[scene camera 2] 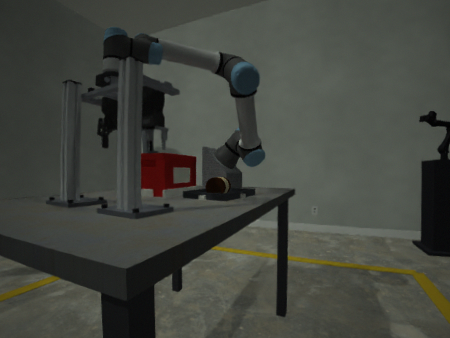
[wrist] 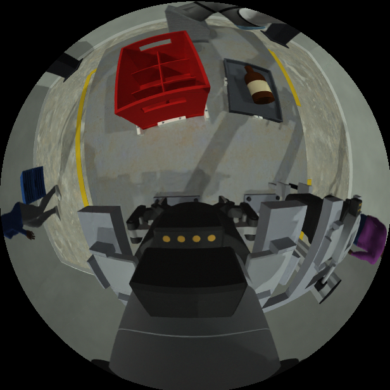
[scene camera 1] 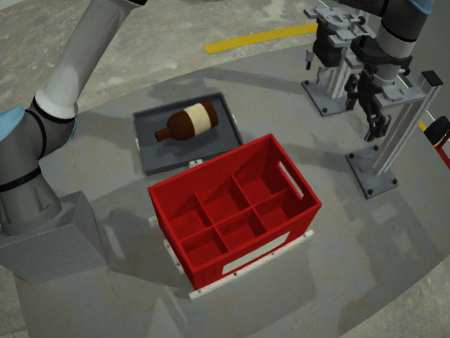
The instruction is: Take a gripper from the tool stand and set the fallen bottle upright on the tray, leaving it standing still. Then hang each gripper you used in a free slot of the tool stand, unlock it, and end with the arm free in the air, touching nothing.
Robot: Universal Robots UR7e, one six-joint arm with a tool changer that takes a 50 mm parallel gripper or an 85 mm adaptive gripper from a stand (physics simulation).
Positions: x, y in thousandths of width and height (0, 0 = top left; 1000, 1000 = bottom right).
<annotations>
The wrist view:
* parallel gripper: 876, 614
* black adaptive gripper: 494, 576
</annotations>
